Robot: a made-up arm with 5 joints.
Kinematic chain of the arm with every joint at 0, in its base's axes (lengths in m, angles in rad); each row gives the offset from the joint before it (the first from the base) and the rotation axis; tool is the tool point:
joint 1: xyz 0 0 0.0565 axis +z
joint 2: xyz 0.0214 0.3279 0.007 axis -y
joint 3: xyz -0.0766 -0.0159 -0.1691 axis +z
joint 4: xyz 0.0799 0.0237 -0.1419 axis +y
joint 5: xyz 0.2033 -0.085 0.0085 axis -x
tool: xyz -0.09 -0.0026 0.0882
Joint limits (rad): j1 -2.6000..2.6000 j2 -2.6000..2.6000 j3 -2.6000..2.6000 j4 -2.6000..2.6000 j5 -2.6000..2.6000
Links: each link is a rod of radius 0.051 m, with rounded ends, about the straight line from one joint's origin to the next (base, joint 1, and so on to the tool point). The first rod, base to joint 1, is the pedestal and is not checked.
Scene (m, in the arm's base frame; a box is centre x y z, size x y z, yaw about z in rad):
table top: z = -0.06
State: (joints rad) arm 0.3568 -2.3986 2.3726 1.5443 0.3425
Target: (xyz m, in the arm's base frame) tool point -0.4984 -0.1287 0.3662
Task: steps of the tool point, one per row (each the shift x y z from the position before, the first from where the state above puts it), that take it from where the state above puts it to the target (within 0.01 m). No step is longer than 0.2 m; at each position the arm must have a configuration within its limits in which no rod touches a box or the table.
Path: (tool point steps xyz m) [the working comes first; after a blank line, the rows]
Joints at the target: 1.0898 -1.9047 2.5496 1.9359 0.6716
Straight joint move there: clear.

1: -0.1338 -0.1447 -0.0240
2: -0.0743 -0.1796 -0.0434
3: -0.0063 -0.1878 -0.0615

